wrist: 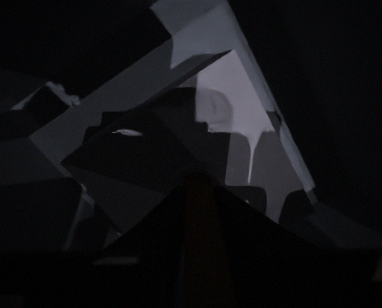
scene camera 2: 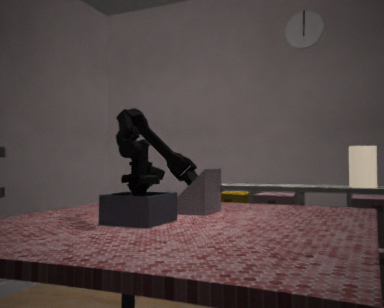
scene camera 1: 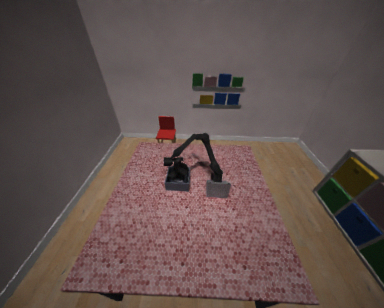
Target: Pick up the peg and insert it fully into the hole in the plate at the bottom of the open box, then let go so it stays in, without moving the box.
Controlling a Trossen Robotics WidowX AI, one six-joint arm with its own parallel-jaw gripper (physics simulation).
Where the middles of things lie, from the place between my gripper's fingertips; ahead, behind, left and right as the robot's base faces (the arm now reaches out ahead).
Right now the dark grey box (scene camera 2: 154, 209) is 10 mm below my hand. The rest, counted from my hand: light grey plate (wrist: 211, 120) (30 mm below).
